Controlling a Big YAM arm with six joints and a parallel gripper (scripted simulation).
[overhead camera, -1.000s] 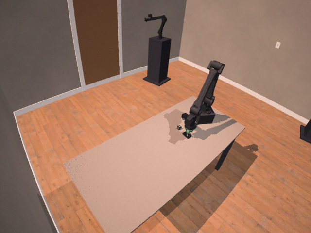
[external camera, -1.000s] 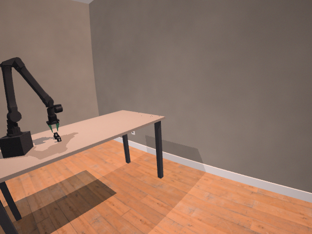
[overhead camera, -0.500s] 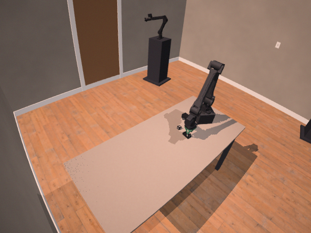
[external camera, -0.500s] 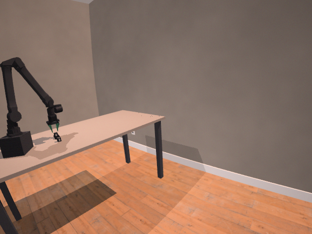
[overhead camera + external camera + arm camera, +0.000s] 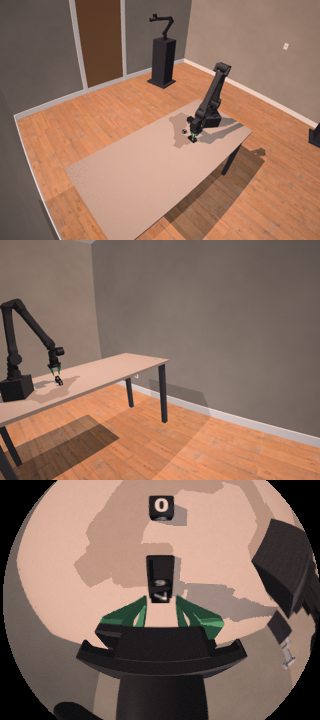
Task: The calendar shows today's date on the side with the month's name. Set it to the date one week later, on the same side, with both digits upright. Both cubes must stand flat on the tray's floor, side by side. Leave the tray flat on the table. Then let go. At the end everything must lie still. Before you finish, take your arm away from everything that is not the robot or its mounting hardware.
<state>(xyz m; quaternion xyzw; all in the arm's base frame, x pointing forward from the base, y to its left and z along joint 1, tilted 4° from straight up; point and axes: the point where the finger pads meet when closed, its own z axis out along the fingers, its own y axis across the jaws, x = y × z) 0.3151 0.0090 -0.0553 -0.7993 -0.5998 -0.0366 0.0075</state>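
Right now the dark calendar tray is 50 mm below my hand and 20 mm to the right of it.
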